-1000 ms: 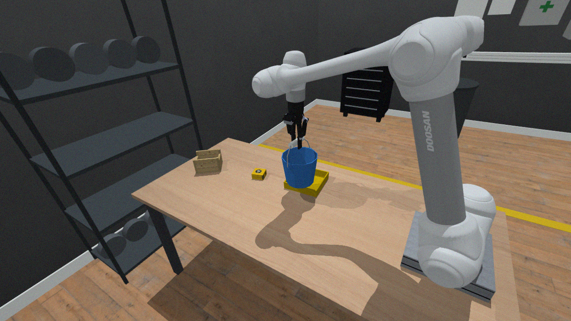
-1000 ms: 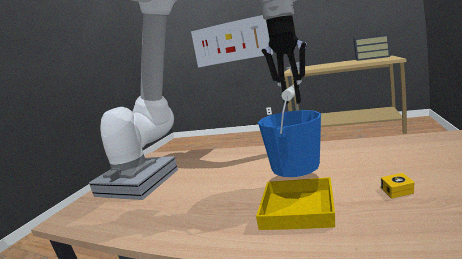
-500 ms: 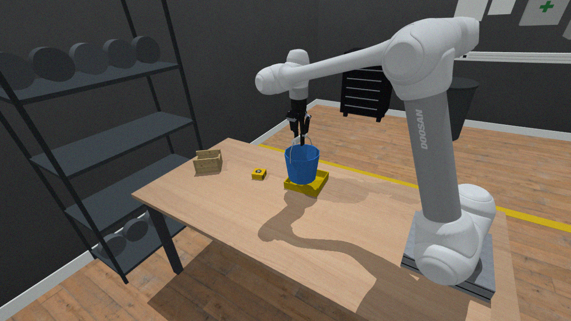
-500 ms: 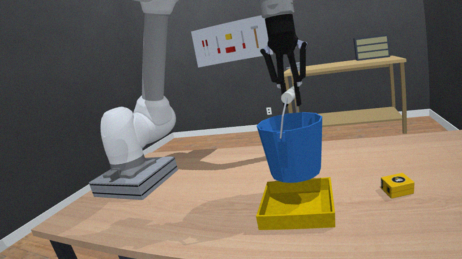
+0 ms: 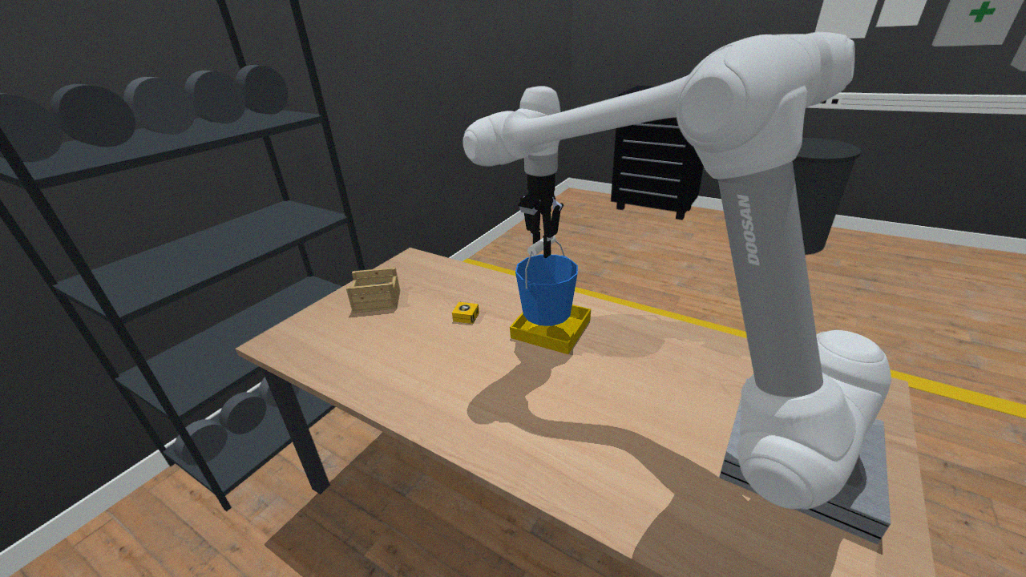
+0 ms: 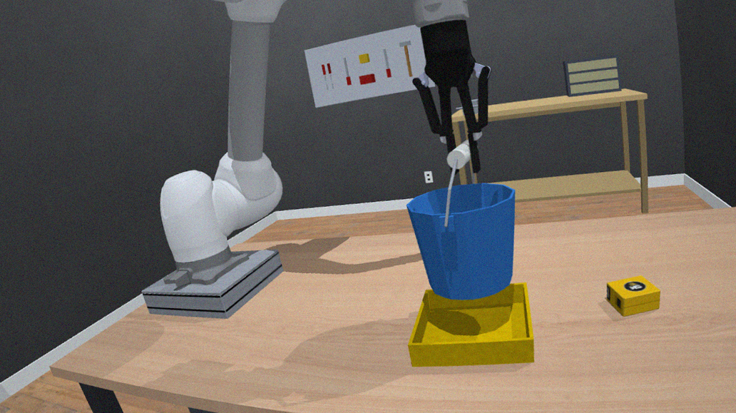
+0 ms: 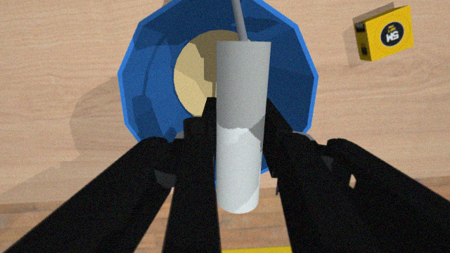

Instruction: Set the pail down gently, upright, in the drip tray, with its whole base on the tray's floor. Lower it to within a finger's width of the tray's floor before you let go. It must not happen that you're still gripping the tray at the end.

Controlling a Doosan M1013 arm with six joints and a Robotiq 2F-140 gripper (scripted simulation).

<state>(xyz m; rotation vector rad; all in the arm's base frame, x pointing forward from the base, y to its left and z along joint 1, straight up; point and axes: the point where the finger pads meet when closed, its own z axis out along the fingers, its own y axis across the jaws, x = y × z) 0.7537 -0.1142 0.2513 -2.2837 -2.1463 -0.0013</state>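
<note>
Right now the blue pail is 100 mm below my hand and 10 mm behind it. Round my hand: yellow drip tray 310 mm below, 30 mm to the right, 10 mm behind.
</note>
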